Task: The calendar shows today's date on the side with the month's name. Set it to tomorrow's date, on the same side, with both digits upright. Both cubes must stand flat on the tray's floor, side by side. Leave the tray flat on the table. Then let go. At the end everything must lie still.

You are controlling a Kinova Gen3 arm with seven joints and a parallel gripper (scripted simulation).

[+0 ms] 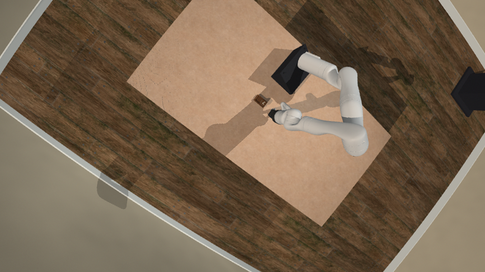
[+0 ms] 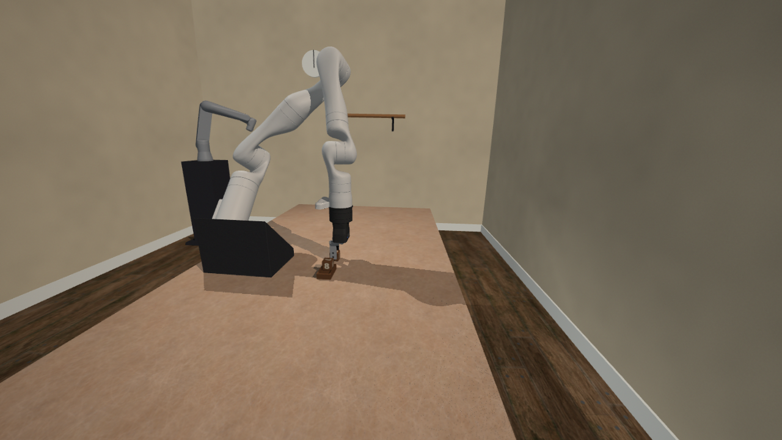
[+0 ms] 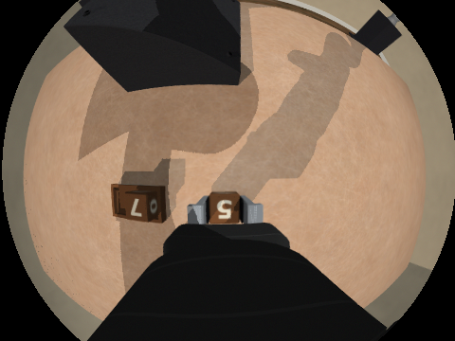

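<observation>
Right now the brown cube is 10 mm below my hand. From my hand the other things lie so: dark wooden tray (110 mm to the right, 20 mm below).
</observation>
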